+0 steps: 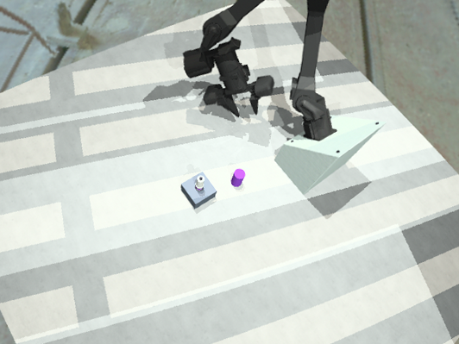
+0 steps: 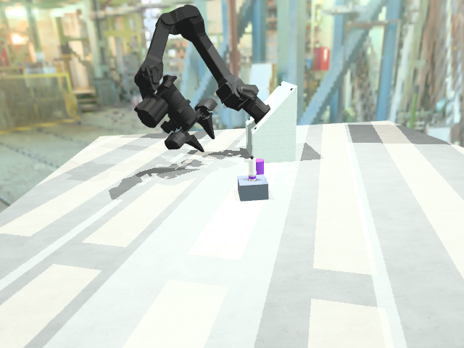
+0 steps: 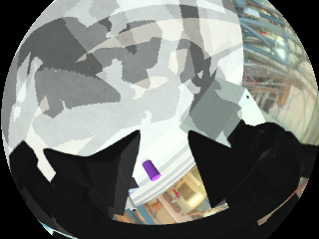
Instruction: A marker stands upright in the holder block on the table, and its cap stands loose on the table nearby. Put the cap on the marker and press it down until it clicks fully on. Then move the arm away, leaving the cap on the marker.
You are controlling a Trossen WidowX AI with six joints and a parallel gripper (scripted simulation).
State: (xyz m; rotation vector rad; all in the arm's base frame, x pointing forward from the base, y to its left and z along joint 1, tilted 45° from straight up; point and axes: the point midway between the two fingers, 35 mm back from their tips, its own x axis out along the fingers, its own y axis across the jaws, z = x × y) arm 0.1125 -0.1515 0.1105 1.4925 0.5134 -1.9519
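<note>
My gripper tip is now 11 cm short of the purple cap, 14 cm to the right of it and 4 cm above it. From my gripper tip the other things lie so: dark grey holder block (22 cm ahead, 11 cm to the left, 5 cm below).
</note>
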